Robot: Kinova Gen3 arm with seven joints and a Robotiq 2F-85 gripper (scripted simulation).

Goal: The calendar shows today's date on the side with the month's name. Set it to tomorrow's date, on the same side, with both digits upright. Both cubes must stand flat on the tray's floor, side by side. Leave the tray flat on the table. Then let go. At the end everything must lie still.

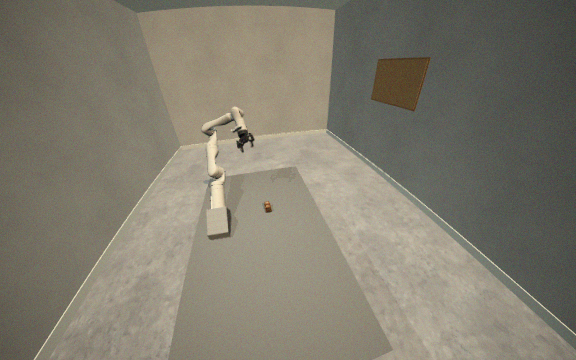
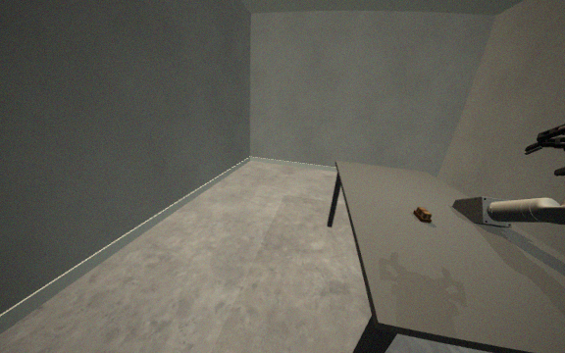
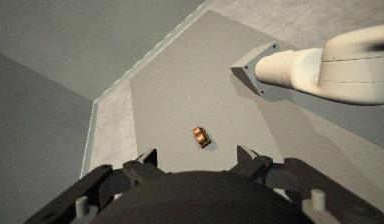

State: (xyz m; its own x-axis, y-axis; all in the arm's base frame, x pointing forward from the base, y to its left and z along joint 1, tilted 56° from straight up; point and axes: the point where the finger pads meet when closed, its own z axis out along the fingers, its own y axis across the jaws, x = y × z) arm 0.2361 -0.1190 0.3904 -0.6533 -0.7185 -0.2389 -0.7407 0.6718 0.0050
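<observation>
Now: hand 35 cm above the digit cube, 28 cm to the left of it and 7 cm short of it. From my hand the other things lie so: orange tray 36 cm below, 26 cm to the right, 7 cm ahead.
</observation>
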